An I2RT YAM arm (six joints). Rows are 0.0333 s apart.
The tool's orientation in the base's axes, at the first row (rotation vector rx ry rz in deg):
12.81, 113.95, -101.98
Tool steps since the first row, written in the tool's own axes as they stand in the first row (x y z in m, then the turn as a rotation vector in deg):
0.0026, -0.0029, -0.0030, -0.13, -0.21, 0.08
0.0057, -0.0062, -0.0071, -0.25, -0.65, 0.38
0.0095, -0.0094, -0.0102, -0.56, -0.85, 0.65
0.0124, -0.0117, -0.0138, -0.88, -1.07, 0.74
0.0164, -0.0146, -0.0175, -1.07, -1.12, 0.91
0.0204, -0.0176, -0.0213, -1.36, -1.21, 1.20
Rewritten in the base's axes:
-0.0042, 0.0020, 0.0016, 0.05, -0.09, 0.24
-0.0092, 0.0049, 0.0035, 0.04, -0.42, 0.67
-0.0146, 0.0068, 0.0049, 0.29, -0.66, 0.97
-0.0189, 0.0094, 0.0059, 0.50, -0.72, 1.30
-0.0245, 0.0119, 0.0070, 0.69, -0.86, 1.42
-0.0301, 0.0144, 0.0081, 0.97, -1.10, 1.61

